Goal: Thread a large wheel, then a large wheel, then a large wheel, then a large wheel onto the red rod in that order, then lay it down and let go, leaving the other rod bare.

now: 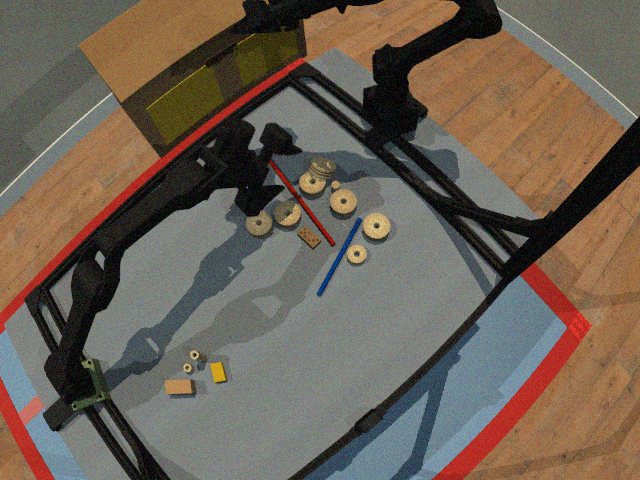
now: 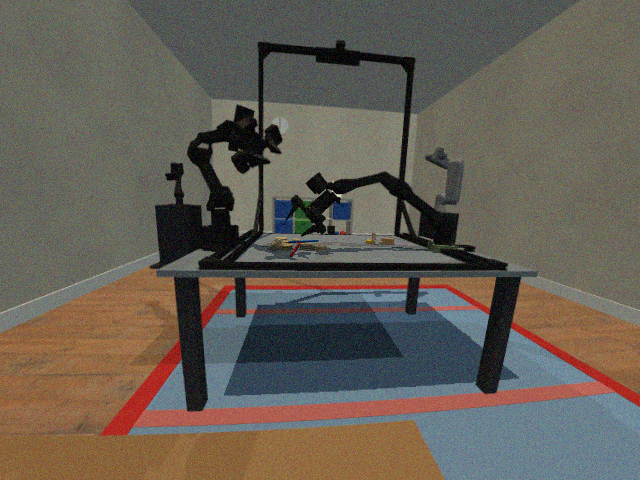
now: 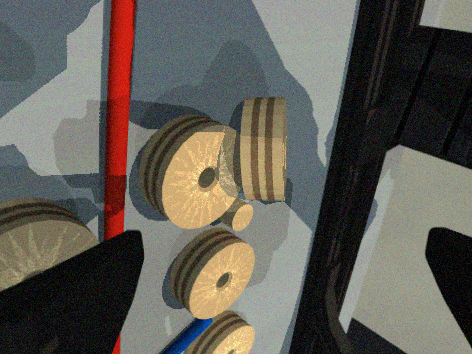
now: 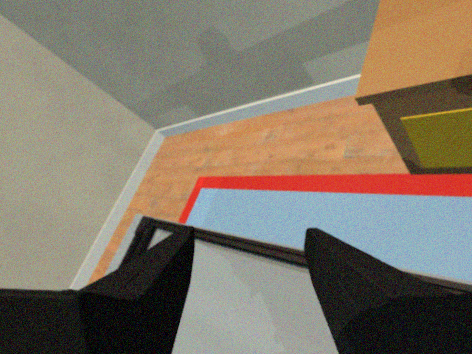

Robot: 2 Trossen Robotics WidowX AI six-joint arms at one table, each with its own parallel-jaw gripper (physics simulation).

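Seen in the pictures: left gripper, fingertip midpoint: [image 1: 292,168] [image 2: 293,228] [image 3: 284,243]; right gripper, fingertip midpoint: [image 1: 235,32] [image 2: 275,157] [image 4: 250,237]; left arm's base, link origin: [image 1: 82,384] [image 2: 442,243]; right arm's base, link origin: [image 1: 391,97] [image 2: 220,226].
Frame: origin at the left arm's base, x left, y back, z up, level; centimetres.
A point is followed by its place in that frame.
Observation:
The red rod [image 1: 302,204] @(z -2.5, x 17.8, y -64.0 cm) [image 3: 118,105] @(z -2.5, x 24.1, y -63.0 cm) lies bare on the grey table, and the blue rod [image 1: 339,256] @(z -2.5, x 3.8, y -65.9 cm) [image 3: 187,338] @(z -2.6, x 8.5, y -71.6 cm) lies bare to its right. Large wooden wheels lie flat around them: one [image 1: 312,183] @(z -1.3, x 20.6, y -67.8 cm) [image 3: 196,175] @(z -1.3, x 21.5, y -67.2 cm), one [image 1: 343,201] @(z -2.5, x 14.5, y -72.2 cm) [image 3: 217,274] @(z -1.3, x 14.8, y -71.1 cm), one [image 1: 376,226] @(z -2.9, x 6.4, y -75.9 cm), and two [image 1: 287,213] @(z -2.6, x 17.3, y -60.3 cm) [image 1: 259,224] @(z -1.4, x 16.9, y -53.8 cm) left of the red rod. Another wheel [image 1: 322,168] @(z 1.2, x 21.9, y -70.9 cm) [image 3: 263,147] @(z 0.7, x 23.7, y -69.1 cm) stands on edge. A smaller wheel [image 1: 356,254] @(z -2.6, x 3.0, y -69.5 cm) lies by the blue rod. My left gripper [image 1: 270,170] [image 2: 305,215] is open and empty over the red rod's far end. My right gripper [image 2: 270,143] [image 4: 250,237] @(z 30.1, x 43.1, y -63.8 cm) is open and empty, raised high beyond the table's edge.
A small peg [image 1: 335,185] @(z -1.6, x 18.3, y -72.2 cm) [image 3: 241,215] @(z -1.6, x 18.7, y -72.1 cm) lies between the wheels, and a brown perforated plate [image 1: 309,236] @(z -2.6, x 10.5, y -62.3 cm) lies by the red rod. A yellow block [image 1: 218,371] @(z -1.9, x -8.1, y -33.2 cm), a tan block [image 1: 180,387] @(z -0.4, x -8.6, y -24.2 cm) and two small rings [image 1: 194,354] @(z 1.6, x -3.7, y -30.7 cm) lie at the front left. A black frame rail [image 1: 347,119] @(z -1.4, x 33.2, y -82.7 cm) [image 3: 357,175] @(z -1.4, x 21.3, y -86.7 cm) borders the table.

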